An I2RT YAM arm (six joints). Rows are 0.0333 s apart.
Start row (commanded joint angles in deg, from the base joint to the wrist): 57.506, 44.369, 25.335, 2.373, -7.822, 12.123
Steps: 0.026, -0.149, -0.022, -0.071, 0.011, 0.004; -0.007, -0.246, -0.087, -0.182, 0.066, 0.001; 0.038, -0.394, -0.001, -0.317, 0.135, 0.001; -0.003, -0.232, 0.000, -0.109, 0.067, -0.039; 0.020, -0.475, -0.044, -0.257, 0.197, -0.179; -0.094, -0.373, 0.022, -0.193, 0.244, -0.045; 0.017, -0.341, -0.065, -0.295, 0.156, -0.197; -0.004, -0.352, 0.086, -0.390, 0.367, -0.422; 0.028, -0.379, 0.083, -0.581, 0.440, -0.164; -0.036, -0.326, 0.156, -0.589, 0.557, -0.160; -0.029, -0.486, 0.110, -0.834, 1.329, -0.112; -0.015, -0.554, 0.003, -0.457, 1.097, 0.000; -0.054, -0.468, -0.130, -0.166, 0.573, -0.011; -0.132, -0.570, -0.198, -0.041, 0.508, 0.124; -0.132, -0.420, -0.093, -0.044, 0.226, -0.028; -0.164, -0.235, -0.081, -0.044, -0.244, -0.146; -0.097, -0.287, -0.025, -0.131, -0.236, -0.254; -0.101, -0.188, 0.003, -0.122, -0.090, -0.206; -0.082, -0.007, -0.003, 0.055, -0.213, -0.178
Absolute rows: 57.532, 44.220, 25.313, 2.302, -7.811, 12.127; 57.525, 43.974, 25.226, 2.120, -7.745, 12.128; 57.563, 43.580, 25.225, 1.803, -7.610, 12.129; 57.560, 43.348, 25.225, 1.694, -7.543, 12.090; 57.580, 42.873, 25.181, 1.437, -7.346, 11.911; 57.486, 42.500, 25.203, 1.244, -7.102, 11.866; 57.503, 42.159, 25.138, 0.949, -6.946, 11.669; 57.499, 41.807, 25.224, 0.559, -6.579, 11.247; 57.527, 41.428, 25.307, -0.022, -6.139, 11.083; 57.491, 41.102, 25.463, -0.611, -5.582, 10.923; 57.462, 40.616, 25.573, -1.445, -4.253, 10.811; 57.447, 40.062, 25.576, -1.902, -3.156, 10.811; 57.393, 39.594, 25.446, -2.068, -2.583, 10.800; 57.261, 39.024, 25.248, -2.109, -2.075, 10.924; 57.129, 38.604, 25.155, -2.153, -1.849, 10.896; 56.965, 38.369, 25.074, -2.197, -2.093, 10.750; 56.868, 38.082, 25.049, -2.328, -2.329, 10.496; 56.767, 37.894, 25.052, -2.450, -2.419, 10.290; 56.685, 37.887, 25.049, -2.395, -2.632, 10.112
